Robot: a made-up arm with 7 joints. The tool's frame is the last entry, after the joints. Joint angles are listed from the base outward.
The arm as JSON. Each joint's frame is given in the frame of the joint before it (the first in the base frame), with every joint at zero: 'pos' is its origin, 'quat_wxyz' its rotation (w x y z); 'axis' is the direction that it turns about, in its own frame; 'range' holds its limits. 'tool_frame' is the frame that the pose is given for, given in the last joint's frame.
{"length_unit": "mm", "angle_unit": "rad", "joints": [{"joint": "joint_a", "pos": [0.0, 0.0, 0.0], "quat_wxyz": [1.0, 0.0, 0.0, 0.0], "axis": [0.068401, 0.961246, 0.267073], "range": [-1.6, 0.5]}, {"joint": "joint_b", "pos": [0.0, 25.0, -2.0], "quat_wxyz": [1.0, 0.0, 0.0, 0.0], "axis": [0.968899, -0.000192, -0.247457], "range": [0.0, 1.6]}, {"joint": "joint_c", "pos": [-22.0, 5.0, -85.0], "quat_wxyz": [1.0, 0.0, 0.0, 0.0], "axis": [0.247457, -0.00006, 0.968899], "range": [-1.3, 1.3]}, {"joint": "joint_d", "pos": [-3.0, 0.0, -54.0], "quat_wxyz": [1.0, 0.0, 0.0, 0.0], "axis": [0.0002, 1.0, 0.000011], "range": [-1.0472, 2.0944]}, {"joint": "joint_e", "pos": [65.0, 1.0, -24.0], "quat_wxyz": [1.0, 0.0, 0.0, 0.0], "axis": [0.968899, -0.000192, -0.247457], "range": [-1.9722, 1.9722]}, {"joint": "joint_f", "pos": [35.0, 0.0, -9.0], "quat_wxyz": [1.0, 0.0, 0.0, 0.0], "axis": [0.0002, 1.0, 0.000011], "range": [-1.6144, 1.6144]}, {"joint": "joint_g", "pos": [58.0, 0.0, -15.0], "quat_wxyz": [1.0, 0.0, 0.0, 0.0], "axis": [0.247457, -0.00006, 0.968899], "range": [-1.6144, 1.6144]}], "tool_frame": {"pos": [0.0, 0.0, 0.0], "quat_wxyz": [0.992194, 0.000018, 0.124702, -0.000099]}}
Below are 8 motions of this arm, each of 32 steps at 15 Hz.
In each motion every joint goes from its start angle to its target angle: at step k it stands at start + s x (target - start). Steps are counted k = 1, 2, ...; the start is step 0. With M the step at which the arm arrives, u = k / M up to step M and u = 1 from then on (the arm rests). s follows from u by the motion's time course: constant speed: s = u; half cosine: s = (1 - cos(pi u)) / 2; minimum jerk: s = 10 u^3 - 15 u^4 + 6 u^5.
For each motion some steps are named. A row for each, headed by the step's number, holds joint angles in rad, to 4 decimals.
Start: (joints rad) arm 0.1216 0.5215 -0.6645 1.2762 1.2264 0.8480 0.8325
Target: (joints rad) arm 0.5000 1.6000 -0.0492 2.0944 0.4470 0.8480 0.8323
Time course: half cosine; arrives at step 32
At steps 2, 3, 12, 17, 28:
2: 0.1252 0.5319 -0.6586 1.2841 1.2189 0.8480 0.8325
3: 0.1297 0.5447 -0.6513 1.2938 1.2096 0.8480 0.8325
12: 0.2384 0.8544 -0.4746 1.5287 0.9858 0.8480 0.8324
17: 0.3293 1.1136 -0.3267 1.7254 0.7985 0.8480 0.8324
28: 0.4856 1.5590 -0.0726 2.0633 0.4767 0.8480 0.8323

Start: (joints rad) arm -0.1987 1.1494 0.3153 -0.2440 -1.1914 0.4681 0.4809
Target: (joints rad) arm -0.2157 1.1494 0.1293 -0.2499 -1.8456 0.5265 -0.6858
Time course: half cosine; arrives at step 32
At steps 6, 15, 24, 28, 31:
6: -0.2001 1.1494 0.2996 -0.2445 -1.2465 0.4730 0.3826
15: -0.2064 1.1494 0.2314 -0.2467 -1.4864 0.4944 -0.0453
24: -0.2132 1.1494 0.1565 -0.2490 -1.7498 0.5179 -0.5149
28: -0.2151 1.1494 0.1364 -0.2497 -1.8207 0.5243 -0.6414
31: -0.2157 1.1494 0.1297 -0.2499 -1.8440 0.5264 -0.6830

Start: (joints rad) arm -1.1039 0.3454 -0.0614 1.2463 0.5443 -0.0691 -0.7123
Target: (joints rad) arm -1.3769 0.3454 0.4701 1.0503 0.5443 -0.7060 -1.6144
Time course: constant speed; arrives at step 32
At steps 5, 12, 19, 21, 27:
5: -1.1466 0.3454 0.0216 1.2157 0.5443 -0.1686 -0.8533
12: -1.2063 0.3454 0.1379 1.1728 0.5443 -0.3079 -1.0506
19: -1.2660 0.3454 0.2542 1.1299 0.5443 -0.4473 -1.2479
21: -1.2831 0.3454 0.2874 1.1177 0.5443 -0.4871 -1.3043
27: -1.3342 0.3454 0.3871 1.0809 0.5443 -0.6065 -1.4734

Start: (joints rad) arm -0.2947 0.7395 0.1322 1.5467 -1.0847 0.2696 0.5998
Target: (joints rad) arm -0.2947 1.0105 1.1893 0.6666 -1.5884 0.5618 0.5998
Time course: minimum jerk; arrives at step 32
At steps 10, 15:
10: -0.2947 0.7883 0.3225 1.3883 -1.1754 0.3222 0.5998
15: -0.2947 0.8592 0.5990 1.1581 -1.3071 0.3986 0.5998

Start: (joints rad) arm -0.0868 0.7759 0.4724 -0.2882 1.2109 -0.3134 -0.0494
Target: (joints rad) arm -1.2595 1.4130 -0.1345 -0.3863 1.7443 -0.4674 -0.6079
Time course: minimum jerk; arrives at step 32
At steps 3, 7, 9, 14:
3: -0.0952 0.7804 0.4681 -0.2889 1.2147 -0.3145 -0.0534
7: -0.1728 0.8226 0.4279 -0.2954 1.2500 -0.3247 -0.0904
9: -0.2500 0.8646 0.3879 -0.3019 1.2851 -0.3348 -0.1271
14: -0.5371 1.0206 0.2393 -0.3259 1.4157 -0.3725 -0.2639

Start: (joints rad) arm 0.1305 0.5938 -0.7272 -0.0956 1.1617 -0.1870 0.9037
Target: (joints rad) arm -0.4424 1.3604 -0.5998 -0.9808 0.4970 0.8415 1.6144
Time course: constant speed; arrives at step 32
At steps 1, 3, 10, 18, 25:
1: 0.1126 0.6178 -0.7232 -0.1233 1.1409 -0.1549 0.9259
3: 0.0768 0.6657 -0.7153 -0.1786 1.0994 -0.0906 0.9703
10: -0.0485 0.8334 -0.6874 -0.3722 0.9540 0.1344 1.1258
18: -0.1918 1.0250 -0.6555 -0.5935 0.7878 0.3915 1.3035
25: -0.3171 1.1927 -0.6277 -0.7872 0.6424 0.6165 1.4589

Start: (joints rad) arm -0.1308 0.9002 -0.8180 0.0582 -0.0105 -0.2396 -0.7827
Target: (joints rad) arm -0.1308 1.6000 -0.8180 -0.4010 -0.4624 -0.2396 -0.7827
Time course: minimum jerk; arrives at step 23
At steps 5, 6, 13, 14, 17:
5: -0.1308 0.9507 -0.8180 0.0251 -0.0431 -0.2396 -0.7827
6: -0.1308 0.9809 -0.8180 0.0052 -0.0626 -0.2396 -0.7827
13: -0.1308 1.3347 -0.8180 -0.2269 -0.2911 -0.2396 -0.7827
14: -0.1308 1.3883 -0.8180 -0.2621 -0.3257 -0.2396 -0.7827
17: -0.1308 1.5193 -0.8180 -0.3480 -0.4103 -0.2396 -0.7827

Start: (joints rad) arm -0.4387 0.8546 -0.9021 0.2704 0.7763 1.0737 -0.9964
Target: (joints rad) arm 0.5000 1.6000 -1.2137 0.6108 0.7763 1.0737 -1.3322
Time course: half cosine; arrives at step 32
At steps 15, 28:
15: -0.0154 1.1908 -1.0426 0.4239 0.7763 1.0737 -1.1478
28: 0.4643 1.5716 -1.2018 0.5978 0.7763 1.0737 -1.3194

